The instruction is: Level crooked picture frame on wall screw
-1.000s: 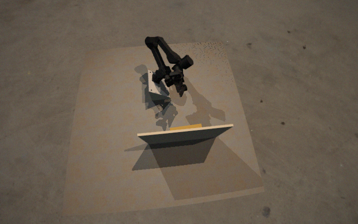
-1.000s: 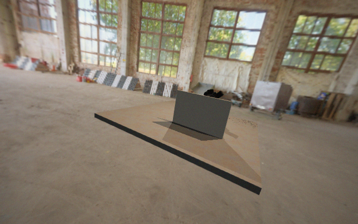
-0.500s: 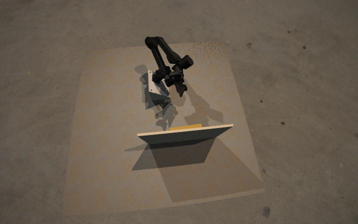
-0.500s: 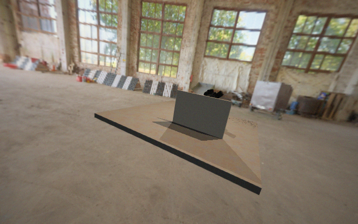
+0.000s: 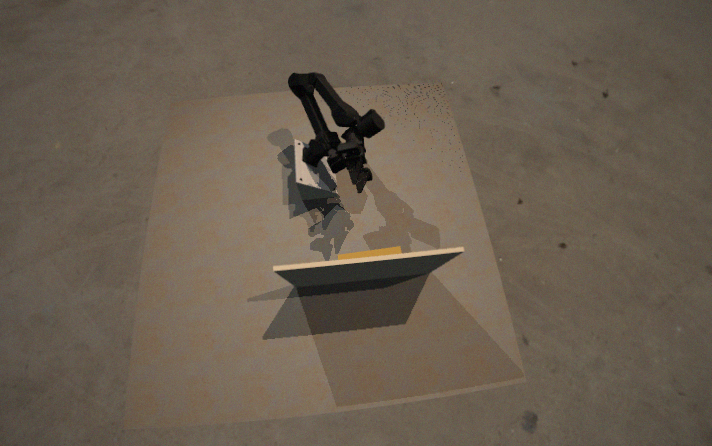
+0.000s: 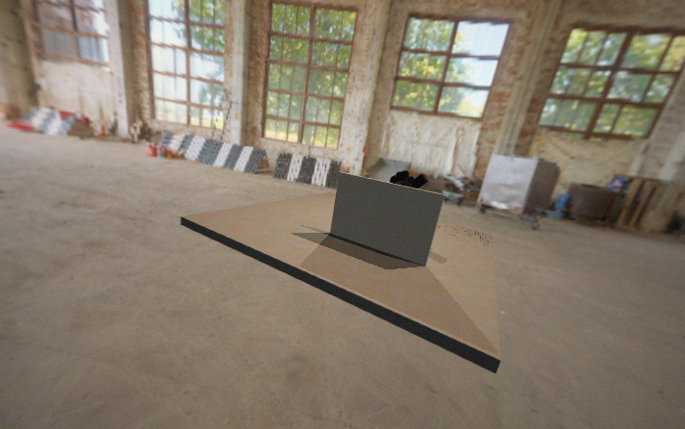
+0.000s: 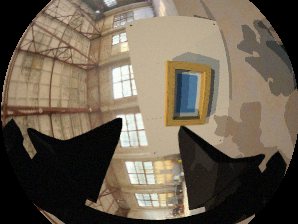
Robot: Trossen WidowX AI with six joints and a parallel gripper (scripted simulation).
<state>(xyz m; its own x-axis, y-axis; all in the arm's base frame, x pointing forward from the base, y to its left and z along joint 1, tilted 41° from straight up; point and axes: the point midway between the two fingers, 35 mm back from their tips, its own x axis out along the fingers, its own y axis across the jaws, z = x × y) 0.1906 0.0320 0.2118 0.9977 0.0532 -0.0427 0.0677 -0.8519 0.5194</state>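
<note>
The picture frame lies 20 cm ahead of my gripper tip, 4 cm to the left of it and 9 cm below it. Also, from my gripper tip: wall panel 21 cm ahead, 3 cm to the left, 10 cm below.
</note>
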